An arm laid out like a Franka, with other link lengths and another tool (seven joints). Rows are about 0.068 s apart.
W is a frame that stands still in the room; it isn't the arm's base.
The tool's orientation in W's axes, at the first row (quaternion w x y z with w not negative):
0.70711 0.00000 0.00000 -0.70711
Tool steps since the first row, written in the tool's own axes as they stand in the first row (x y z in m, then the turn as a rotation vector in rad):
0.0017 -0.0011 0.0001 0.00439 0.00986 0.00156
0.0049 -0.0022 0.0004 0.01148 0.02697 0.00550
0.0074 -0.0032 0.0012 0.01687 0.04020 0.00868
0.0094 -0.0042 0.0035 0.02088 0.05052 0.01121
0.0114 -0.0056 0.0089 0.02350 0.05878 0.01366
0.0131 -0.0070 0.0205 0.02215 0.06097 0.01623
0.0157 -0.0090 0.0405 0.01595 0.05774 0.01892
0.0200 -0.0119 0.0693 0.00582 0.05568 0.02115
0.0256 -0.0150 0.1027 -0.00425 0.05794 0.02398
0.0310 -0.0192 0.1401 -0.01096 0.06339 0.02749
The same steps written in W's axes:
-0.0011 -0.0017 0.0001 0.00986 -0.00439 0.00156
-0.0022 -0.0049 0.0004 0.02697 -0.01148 0.00550
-0.0032 -0.0074 0.0012 0.04020 -0.01687 0.00868
-0.0042 -0.0094 0.0035 0.05052 -0.02088 0.01121
-0.0056 -0.0114 0.0089 0.05878 -0.02350 0.01366
-0.0070 -0.0131 0.0205 0.06097 -0.02215 0.01623
-0.0090 -0.0157 0.0405 0.05774 -0.01595 0.01892
-0.0119 -0.0200 0.0693 0.05568 -0.00582 0.02115
-0.0150 -0.0256 0.1027 0.05794 0.00425 0.02398
-0.0192 -0.0310 0.1401 0.06339 0.01096 0.02749

